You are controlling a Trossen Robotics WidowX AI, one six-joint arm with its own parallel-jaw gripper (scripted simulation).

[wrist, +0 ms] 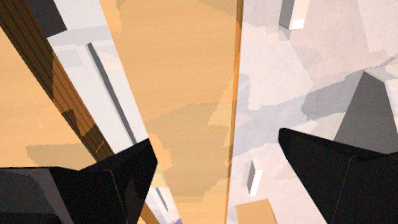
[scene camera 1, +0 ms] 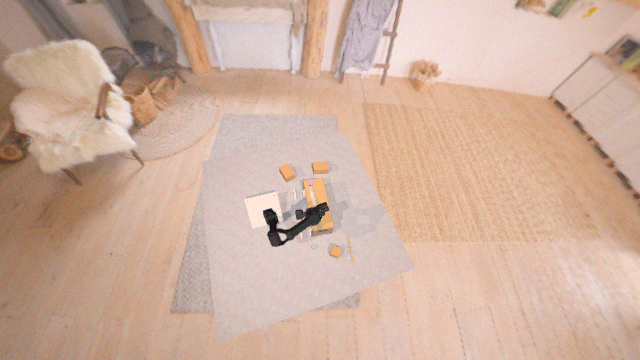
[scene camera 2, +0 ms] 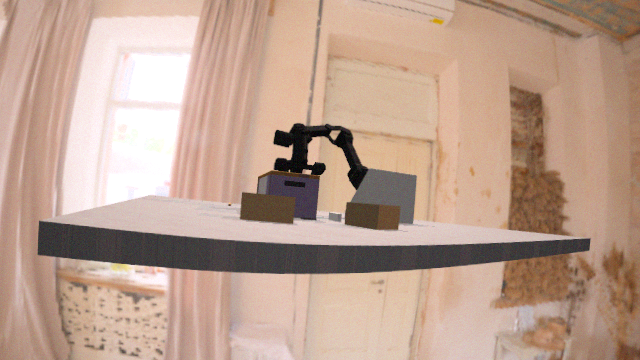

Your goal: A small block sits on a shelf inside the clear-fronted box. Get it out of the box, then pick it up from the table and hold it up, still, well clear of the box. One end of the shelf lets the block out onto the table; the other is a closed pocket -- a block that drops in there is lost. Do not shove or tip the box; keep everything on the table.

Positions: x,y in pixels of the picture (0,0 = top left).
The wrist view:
my gripper: 218,138
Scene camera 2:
my gripper: 299,187
box: 259,207
box: 379,217
